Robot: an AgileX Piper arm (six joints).
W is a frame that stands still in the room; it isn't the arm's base.
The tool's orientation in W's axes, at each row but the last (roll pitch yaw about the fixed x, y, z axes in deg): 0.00, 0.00, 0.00; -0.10, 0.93, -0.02; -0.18, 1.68, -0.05; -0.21, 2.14, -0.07; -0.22, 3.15, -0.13; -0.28, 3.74, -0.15; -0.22, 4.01, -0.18; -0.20, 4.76, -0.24; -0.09, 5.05, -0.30; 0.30, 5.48, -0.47; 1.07, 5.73, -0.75; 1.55, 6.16, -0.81; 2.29, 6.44, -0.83
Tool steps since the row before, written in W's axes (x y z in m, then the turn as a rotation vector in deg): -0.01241, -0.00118, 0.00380, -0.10, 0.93, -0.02; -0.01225, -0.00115, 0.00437, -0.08, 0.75, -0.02; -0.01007, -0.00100, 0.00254, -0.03, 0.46, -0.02; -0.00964, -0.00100, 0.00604, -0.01, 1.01, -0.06; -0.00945, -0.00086, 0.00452, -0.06, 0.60, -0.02; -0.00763, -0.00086, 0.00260, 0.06, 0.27, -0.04; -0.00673, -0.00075, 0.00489, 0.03, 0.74, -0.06; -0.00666, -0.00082, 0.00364, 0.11, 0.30, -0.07; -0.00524, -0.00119, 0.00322, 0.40, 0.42, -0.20; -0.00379, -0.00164, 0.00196, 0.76, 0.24, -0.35; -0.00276, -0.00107, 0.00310, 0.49, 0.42, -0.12; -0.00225, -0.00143, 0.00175, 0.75, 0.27, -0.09; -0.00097, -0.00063, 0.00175, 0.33, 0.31, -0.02
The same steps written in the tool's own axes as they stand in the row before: -0.01241, -0.00118, 0.00380, -0.10, 0.93, -0.02; -0.01232, -0.00116, 0.00417, -0.08, 0.75, -0.02; -0.01014, -0.00102, 0.00224, -0.03, 0.46, -0.02; -0.00986, -0.00103, 0.00567, -0.01, 1.01, -0.06; -0.00968, -0.00090, 0.00399, -0.06, 0.60, -0.02; -0.00778, -0.00089, 0.00209, 0.06, 0.27, -0.03; -0.00705, -0.00079, 0.00440, 0.03, 0.74, -0.06; -0.00694, -0.00086, 0.00307, 0.11, 0.30, -0.06; -0.00550, -0.00122, 0.00274, 0.41, 0.42, -0.16; -0.00395, -0.00166, 0.00160, 0.79, 0.24, -0.28; -0.00304, -0.00105, 0.00283, 0.49, 0.42, -0.08; -0.00240, -0.00142, 0.00154, 0.75, 0.28, -0.02; -0.00115, -0.00058, 0.00166, 0.33, 0.32, 0.00
